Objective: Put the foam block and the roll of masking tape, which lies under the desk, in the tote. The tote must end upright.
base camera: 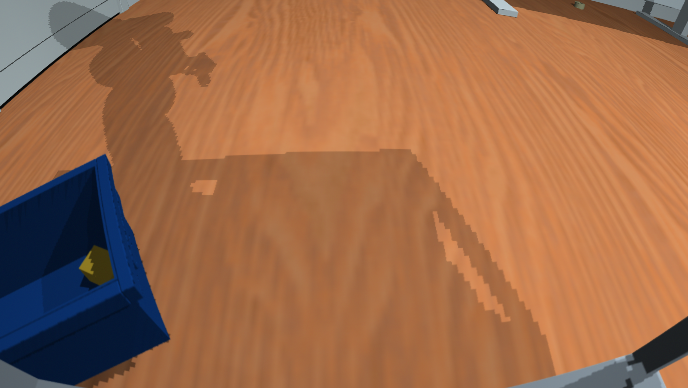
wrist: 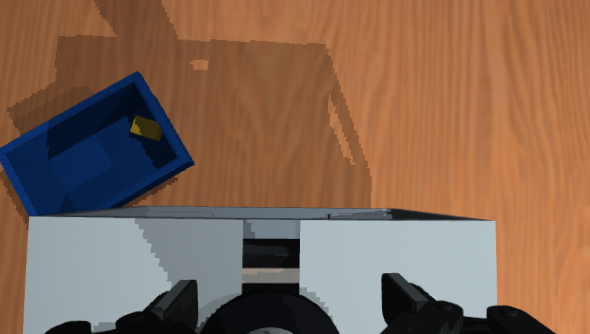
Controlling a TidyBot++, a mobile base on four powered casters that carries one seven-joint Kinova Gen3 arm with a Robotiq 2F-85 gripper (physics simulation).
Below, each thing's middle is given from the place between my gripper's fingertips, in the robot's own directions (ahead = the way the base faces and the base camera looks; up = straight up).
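Labels:
Blue tote (base camera: 64, 323): from my hand, 340 mm to the left, 110 mm ahead, 510 mm below. Yellow foam block (base camera: 96, 267): from my hand, far to the left, a fair way ahead, far below.

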